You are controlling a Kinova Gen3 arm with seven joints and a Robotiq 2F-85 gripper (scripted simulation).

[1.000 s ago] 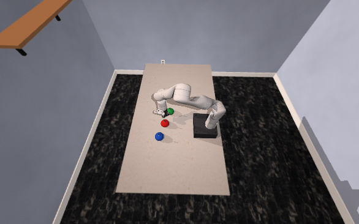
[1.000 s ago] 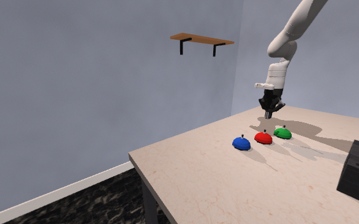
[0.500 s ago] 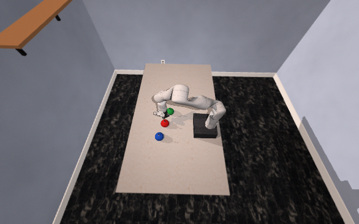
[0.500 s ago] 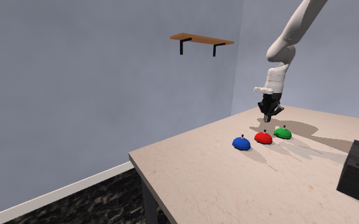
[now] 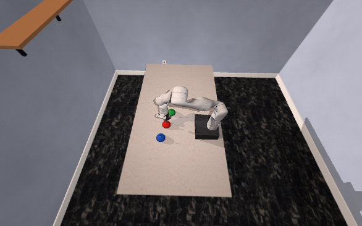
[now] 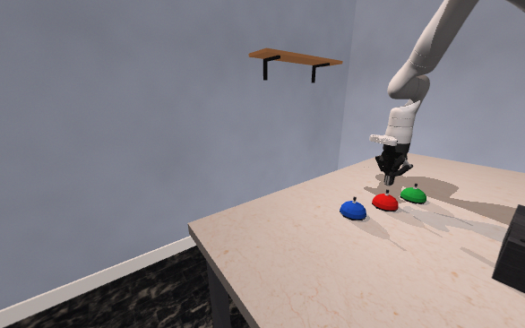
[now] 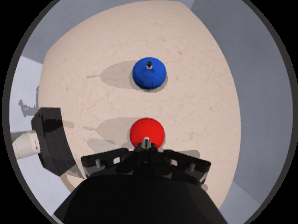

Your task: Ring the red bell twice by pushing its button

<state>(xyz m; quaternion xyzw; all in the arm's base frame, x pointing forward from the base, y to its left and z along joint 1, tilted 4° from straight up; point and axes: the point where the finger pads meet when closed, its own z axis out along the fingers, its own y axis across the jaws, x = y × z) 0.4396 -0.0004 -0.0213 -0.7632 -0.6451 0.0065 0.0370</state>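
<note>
Now: the red bell 6 cm below my hand. Also, from my hand: blue bell (15 cm to the left, 6 cm below, 2 cm ahead); green bell (15 cm to the right, 6 cm below, 3 cm behind).
</note>
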